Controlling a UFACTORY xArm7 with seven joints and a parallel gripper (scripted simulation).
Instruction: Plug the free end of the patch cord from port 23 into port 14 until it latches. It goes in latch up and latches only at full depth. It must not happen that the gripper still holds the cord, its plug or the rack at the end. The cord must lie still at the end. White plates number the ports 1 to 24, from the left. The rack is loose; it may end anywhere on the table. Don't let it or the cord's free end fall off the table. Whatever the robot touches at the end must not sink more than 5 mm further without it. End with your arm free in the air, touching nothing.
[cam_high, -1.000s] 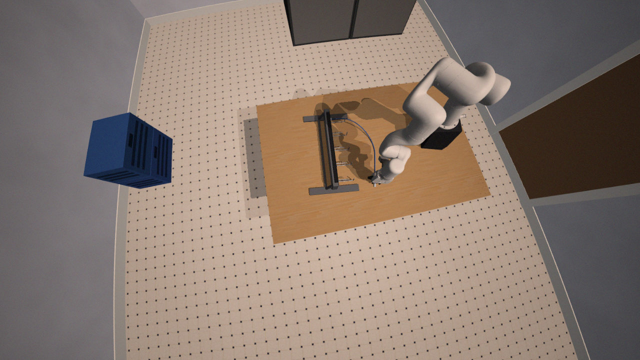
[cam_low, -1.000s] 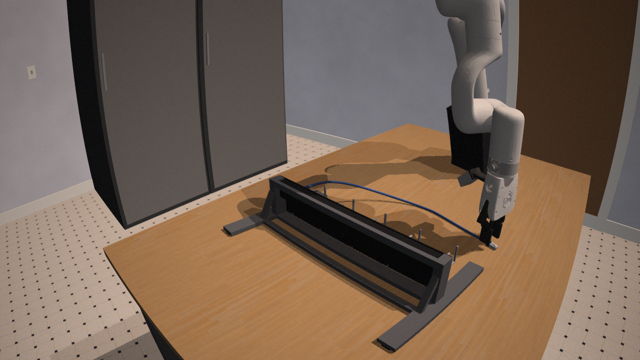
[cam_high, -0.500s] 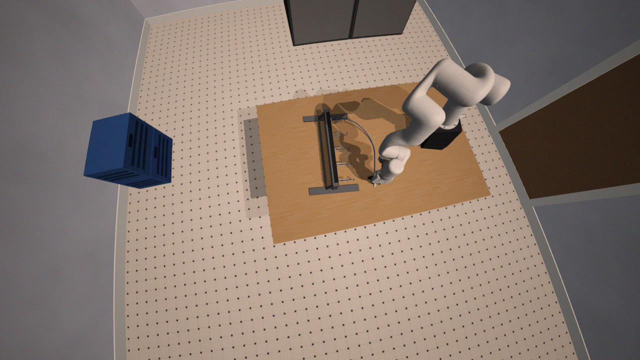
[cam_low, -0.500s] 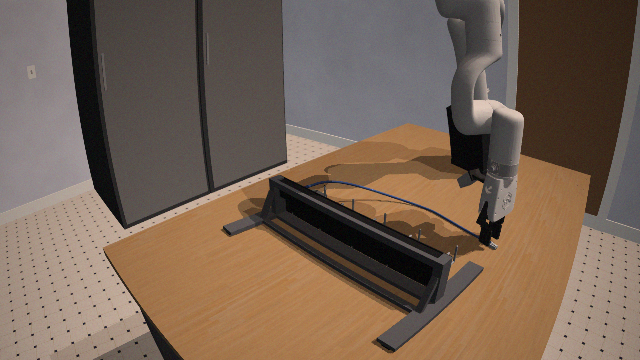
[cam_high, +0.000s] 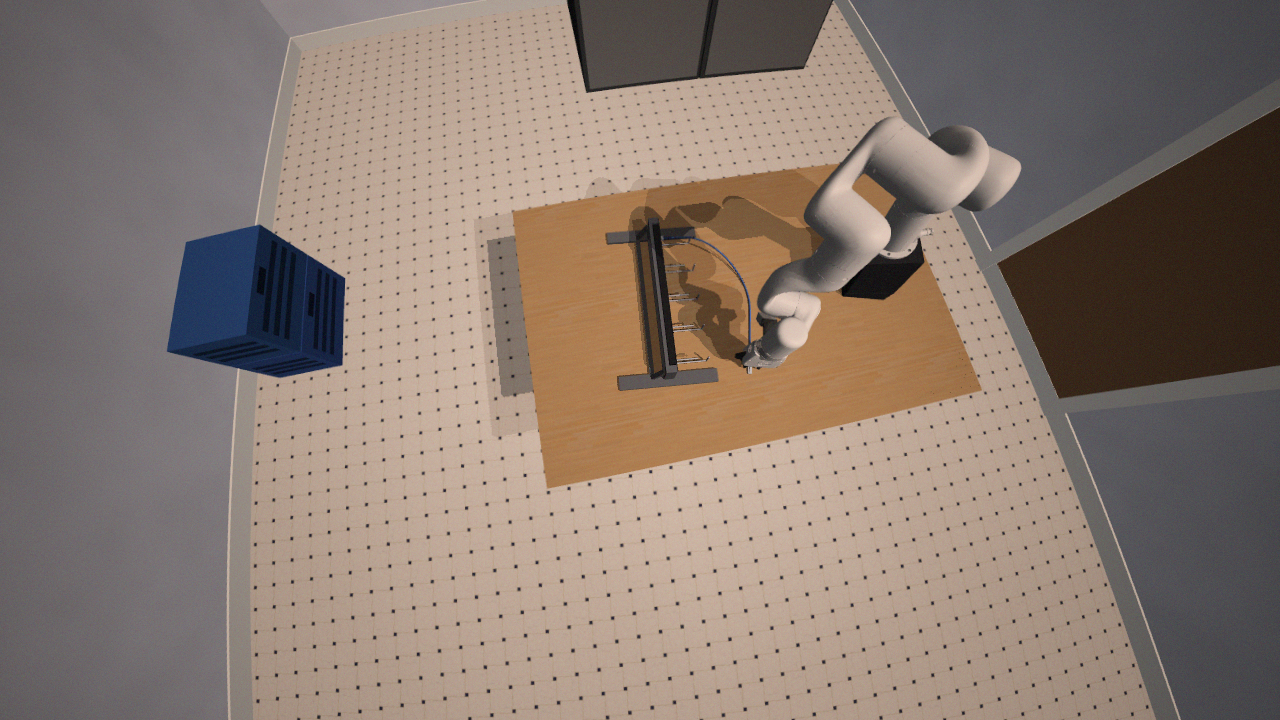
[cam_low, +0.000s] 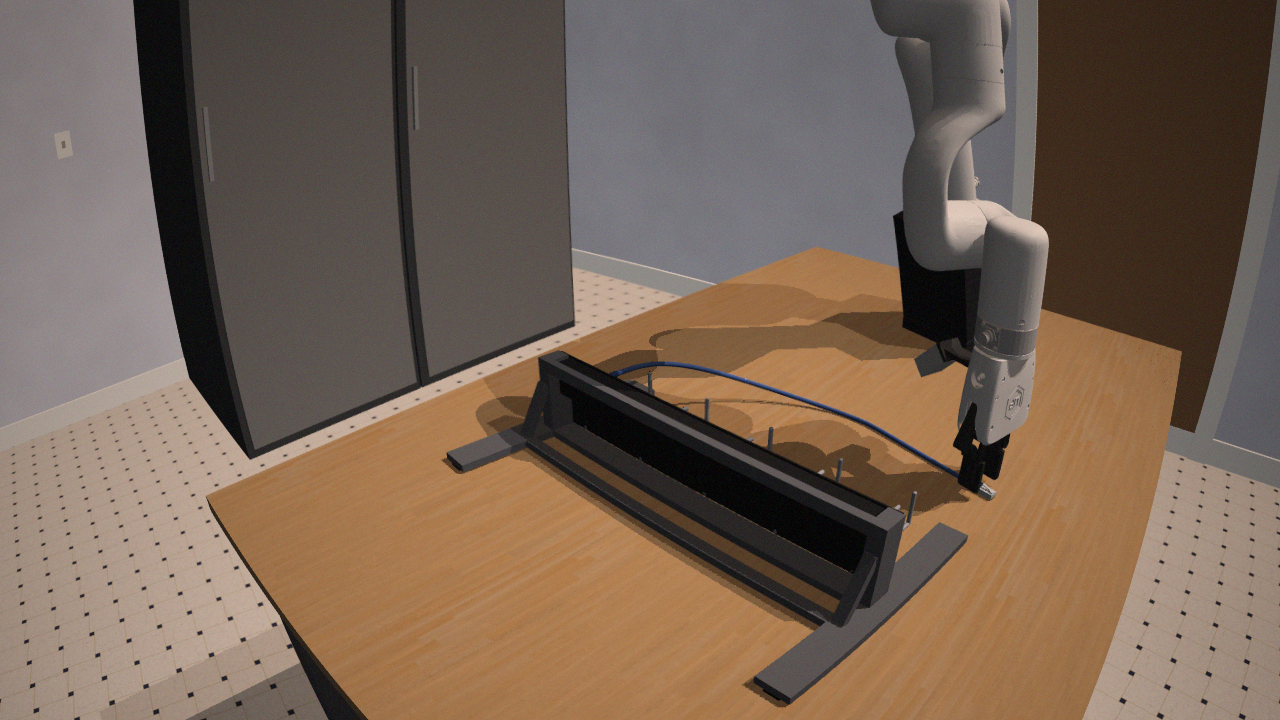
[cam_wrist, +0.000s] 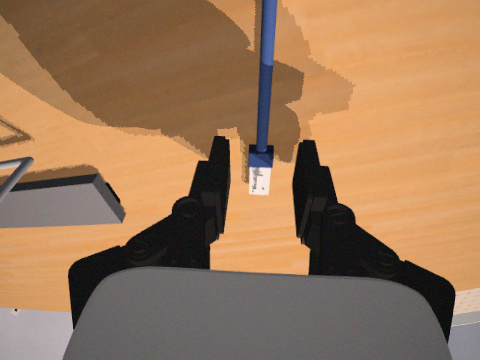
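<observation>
The plug is 20 mm to the left of my hand and 20 mm below it.
</observation>
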